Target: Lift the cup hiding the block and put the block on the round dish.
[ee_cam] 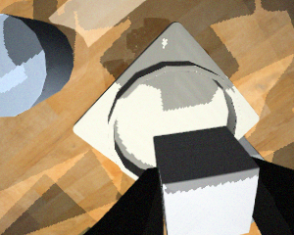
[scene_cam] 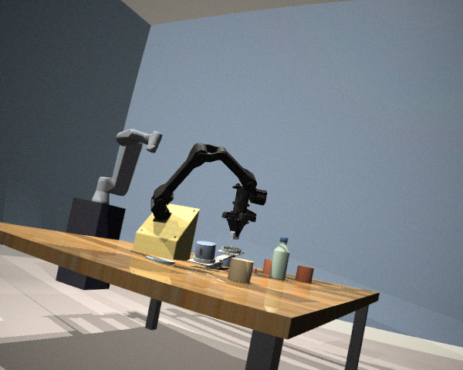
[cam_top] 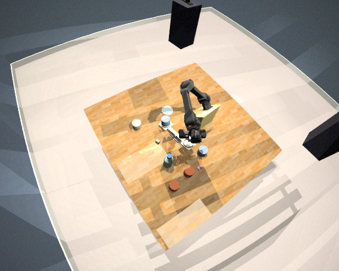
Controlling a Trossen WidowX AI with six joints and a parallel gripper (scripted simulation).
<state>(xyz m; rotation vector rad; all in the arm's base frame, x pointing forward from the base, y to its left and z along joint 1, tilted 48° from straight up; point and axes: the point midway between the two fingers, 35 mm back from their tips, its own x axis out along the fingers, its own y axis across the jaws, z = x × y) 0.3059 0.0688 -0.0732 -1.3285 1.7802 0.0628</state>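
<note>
My gripper tip is now 360 mm to the left of the round dish, 130 mm above it and 120 mm past it. The rest, counted from my gripper tip: cup: 130 mm to the left, 100 mm below, 60 mm behind; balance: 120 mm to the right, 110 mm below; balance beam: 120 mm to the right, 100 mm below.
</note>
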